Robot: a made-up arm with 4 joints. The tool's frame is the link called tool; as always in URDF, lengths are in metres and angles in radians.
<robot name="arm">
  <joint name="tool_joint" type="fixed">
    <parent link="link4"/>
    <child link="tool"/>
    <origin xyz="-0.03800 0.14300 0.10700" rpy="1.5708 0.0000 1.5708"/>
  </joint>
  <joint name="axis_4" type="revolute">
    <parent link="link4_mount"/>
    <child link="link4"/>
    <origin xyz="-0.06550 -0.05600 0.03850" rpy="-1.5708 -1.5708 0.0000"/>
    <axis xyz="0 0 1"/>
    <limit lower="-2.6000" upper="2.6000" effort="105" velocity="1.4"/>
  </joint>
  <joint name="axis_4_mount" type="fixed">
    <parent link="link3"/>
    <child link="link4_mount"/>
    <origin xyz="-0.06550 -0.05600 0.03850"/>
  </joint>
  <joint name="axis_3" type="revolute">
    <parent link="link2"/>
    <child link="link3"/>
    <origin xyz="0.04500 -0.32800 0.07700" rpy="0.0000 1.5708 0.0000"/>
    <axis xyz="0 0 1"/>
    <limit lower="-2.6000" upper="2.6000" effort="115" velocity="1.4"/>
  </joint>
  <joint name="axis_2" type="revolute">
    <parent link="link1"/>
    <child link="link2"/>
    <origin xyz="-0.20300 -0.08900 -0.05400" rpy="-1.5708 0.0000 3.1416"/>
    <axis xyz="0 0 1"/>
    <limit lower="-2.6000" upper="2.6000" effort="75" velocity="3"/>
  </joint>
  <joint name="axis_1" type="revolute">
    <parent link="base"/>
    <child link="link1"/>
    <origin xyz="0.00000 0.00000 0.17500" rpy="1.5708 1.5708 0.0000"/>
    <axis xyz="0 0 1"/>
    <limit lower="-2.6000" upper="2.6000" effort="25" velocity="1.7"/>
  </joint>
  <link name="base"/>
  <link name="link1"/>
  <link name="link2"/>
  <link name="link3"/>
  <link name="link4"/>
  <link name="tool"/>
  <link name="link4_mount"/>
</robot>
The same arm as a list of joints. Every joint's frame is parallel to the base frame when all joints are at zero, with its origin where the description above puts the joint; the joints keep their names.
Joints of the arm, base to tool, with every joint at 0 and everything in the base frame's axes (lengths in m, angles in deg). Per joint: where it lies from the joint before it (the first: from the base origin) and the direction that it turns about. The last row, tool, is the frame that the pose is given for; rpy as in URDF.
axis_1: axis -y origin 0.0000 0.0000 0.1750
axis_2: axis -x origin -0.0890 0.0540 0.2030
axis_3: axis +z origin -0.0770 -0.3280 0.0450
axis_4: axis +y origin -0.1310 -0.1120 0.0770
tool: origin 0.1430 0.1070 -0.0380 rpy 0.00 0.00 0.00
Joint limits (deg, base to tool): -148.97..148.97 -148.97..148.97 -148.97..148.97 -148.97..148.97

